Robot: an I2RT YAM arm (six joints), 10 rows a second.
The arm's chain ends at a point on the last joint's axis. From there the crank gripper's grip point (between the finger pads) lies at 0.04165 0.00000 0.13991 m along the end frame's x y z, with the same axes.
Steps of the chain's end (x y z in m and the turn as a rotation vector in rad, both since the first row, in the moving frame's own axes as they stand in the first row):
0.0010 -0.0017 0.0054 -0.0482 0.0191 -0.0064
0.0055 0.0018 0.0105 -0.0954 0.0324 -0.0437
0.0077 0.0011 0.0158 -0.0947 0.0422 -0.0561
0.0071 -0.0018 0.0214 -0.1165 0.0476 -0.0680
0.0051 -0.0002 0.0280 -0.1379 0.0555 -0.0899
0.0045 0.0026 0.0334 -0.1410 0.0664 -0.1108
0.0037 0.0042 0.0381 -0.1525 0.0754 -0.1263
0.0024 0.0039 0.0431 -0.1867 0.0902 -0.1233
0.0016 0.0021 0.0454 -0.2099 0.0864 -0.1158
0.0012 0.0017 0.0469 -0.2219 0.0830 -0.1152
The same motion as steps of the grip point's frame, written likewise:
0.0037 0.0047 0.0044 -0.0482 0.0191 -0.0064
0.0103 0.0131 0.0085 -0.0954 0.0324 -0.0437
0.0139 0.0117 0.0134 -0.0947 0.0422 -0.0561
0.0141 0.0113 0.0185 -0.1165 0.0476 -0.0680
0.0135 0.0148 0.0244 -0.1379 0.0555 -0.0899
0.0145 0.0169 0.0293 -0.1410 0.0664 -0.1108
0.0151 0.0193 0.0334 -0.1525 0.0754 -0.1263
0.0160 0.0236 0.0369 -0.1867 0.0902 -0.1233
0.0148 0.0253 0.0388 -0.2099 0.0864 -0.1158
0.0140 0.0266 0.0401 -0.2219 0.0830 -0.1152

